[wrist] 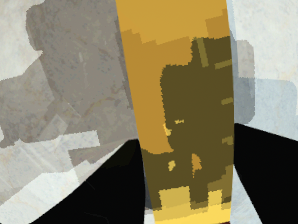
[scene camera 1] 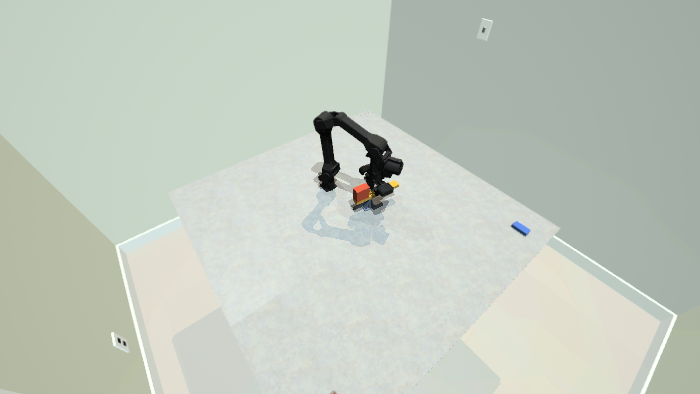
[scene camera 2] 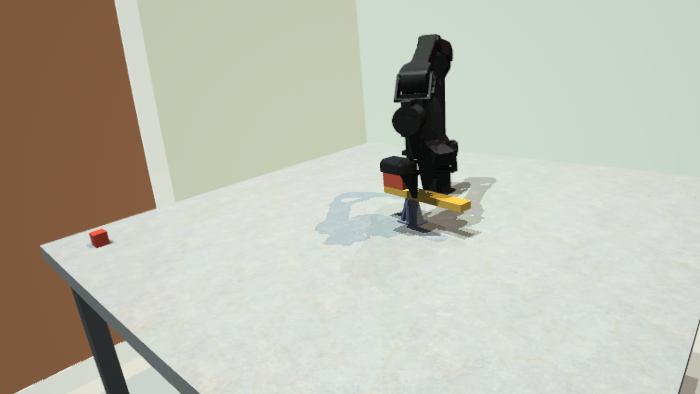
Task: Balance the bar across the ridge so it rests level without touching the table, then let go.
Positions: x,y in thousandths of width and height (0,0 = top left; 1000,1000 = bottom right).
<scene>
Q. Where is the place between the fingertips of the gripper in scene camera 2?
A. At 601,499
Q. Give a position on a yellow bar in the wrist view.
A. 606,306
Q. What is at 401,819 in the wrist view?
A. The gripper.
</scene>
